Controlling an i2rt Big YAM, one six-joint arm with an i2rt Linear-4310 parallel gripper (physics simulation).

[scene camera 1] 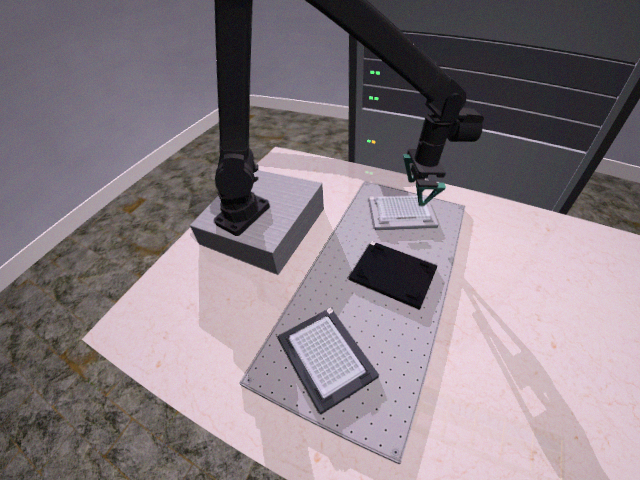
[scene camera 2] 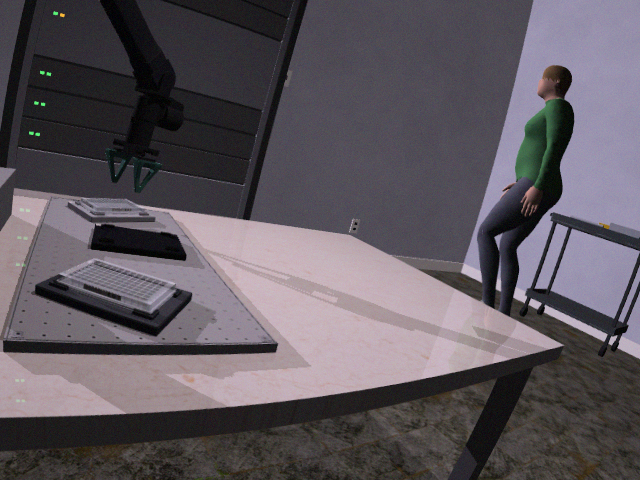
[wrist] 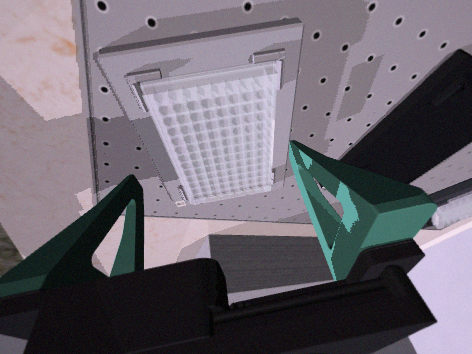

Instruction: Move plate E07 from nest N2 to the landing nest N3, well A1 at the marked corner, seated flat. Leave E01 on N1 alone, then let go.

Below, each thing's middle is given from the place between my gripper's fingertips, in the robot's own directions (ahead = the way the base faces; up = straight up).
Now: hand 220 mm to the left of the black nest (scene camera 1: 405,278), 50 mm short of it and 50 mm above it.
